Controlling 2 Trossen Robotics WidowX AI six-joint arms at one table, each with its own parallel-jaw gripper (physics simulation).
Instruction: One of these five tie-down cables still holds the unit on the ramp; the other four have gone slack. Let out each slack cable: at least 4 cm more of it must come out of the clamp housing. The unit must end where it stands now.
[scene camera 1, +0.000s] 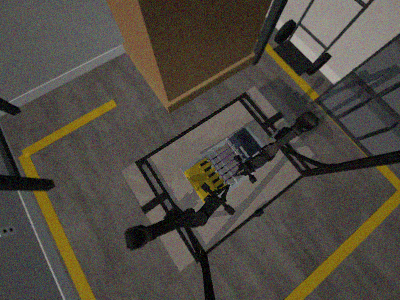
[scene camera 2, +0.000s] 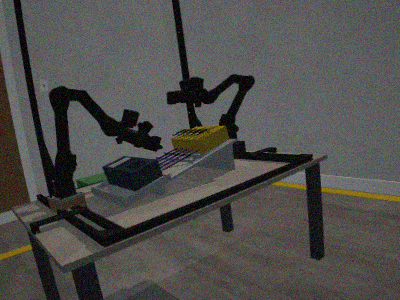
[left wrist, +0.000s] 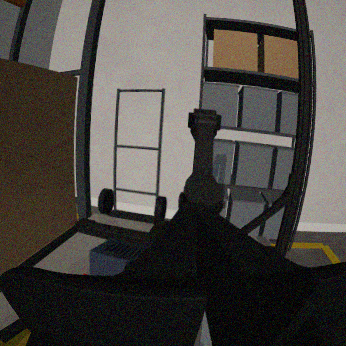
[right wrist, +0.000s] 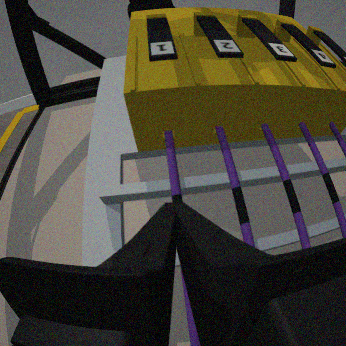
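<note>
A yellow clamp housing (scene camera 1: 199, 178) (scene camera 2: 202, 140) (right wrist: 233, 106) sits at the top of a grey ramp (scene camera 2: 218, 156). It carries black numbered levers, among them lever 1 (right wrist: 160, 38) and lever 2 (right wrist: 220, 36). Purple cables (scene camera 1: 224, 162) (scene camera 2: 176, 156) with black bands run down from it to the dark unit (scene camera 1: 244, 141) (scene camera 2: 131, 172) (left wrist: 106, 261). My right gripper (scene camera 1: 235, 172) (scene camera 2: 158, 146) (right wrist: 173, 211) is shut and empty, its tip just over cable 1 (right wrist: 171, 161). My left gripper (scene camera 1: 226, 188) (scene camera 2: 169, 97) (left wrist: 191, 211) is shut and empty, high above the housing.
A black frame (scene camera 2: 228, 193) borders the table top. A camera pole (scene camera 2: 182, 44) rises behind the housing. A big brown crate (scene camera 1: 199, 44) (left wrist: 34, 154), a hand truck (left wrist: 139, 147) (scene camera 1: 303, 44) and a shelf rack (left wrist: 204, 68) stand beyond. A green slab (scene camera 2: 90, 180) lies behind the unit.
</note>
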